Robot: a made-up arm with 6 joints.
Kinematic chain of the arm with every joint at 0, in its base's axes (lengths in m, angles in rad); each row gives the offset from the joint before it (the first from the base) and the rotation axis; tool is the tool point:
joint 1: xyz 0 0 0.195 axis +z
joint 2: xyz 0 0.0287 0 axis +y
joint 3: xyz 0 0 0.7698 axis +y
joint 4: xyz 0 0 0.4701 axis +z
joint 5: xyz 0 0 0 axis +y
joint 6: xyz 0 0 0.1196 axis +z
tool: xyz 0 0 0
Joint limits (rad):
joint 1: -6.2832..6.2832
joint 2: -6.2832..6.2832
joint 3: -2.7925..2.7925
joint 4: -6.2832..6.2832
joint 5: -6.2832..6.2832
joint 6: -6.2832..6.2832
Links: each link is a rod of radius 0.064 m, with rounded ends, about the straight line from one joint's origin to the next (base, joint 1, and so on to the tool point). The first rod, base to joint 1, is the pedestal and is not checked.
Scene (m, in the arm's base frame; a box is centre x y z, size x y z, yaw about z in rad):
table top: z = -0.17
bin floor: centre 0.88 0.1 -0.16 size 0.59 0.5 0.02 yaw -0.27
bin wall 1: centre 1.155 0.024 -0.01 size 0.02 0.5 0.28 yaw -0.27
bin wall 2: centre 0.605 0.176 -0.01 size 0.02 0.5 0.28 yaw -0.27
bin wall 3: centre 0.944 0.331 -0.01 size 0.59 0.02 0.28 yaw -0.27
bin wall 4: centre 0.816 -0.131 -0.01 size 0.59 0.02 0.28 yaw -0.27
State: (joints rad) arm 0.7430 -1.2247 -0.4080 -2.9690 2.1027 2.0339
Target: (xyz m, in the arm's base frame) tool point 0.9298 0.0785 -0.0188
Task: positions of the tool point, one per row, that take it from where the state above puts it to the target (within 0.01 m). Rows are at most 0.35 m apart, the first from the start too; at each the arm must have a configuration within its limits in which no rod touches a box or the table.
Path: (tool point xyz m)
1: -0.5815 -0.9040 0.3878
2: -0.2998 -0.9585 0.4425
3: -0.0297 -0.9171 0.4910
4: 0.1944 -0.7940 0.5298
5: 0.3473 -0.6144 0.5556
6: 0.4152 -0.4105 0.5652
7: 0.3976 -0.2159 0.5565
8: 0.3059 -0.0613 0.5286
9: 0.4826 -0.0766 0.5102
10: 0.6424 -0.0656 0.4358
11: 0.7753 -0.0331 0.3143
12: 0.8733 0.0166 0.1580
13: 0.9298 0.0785 -0.0188

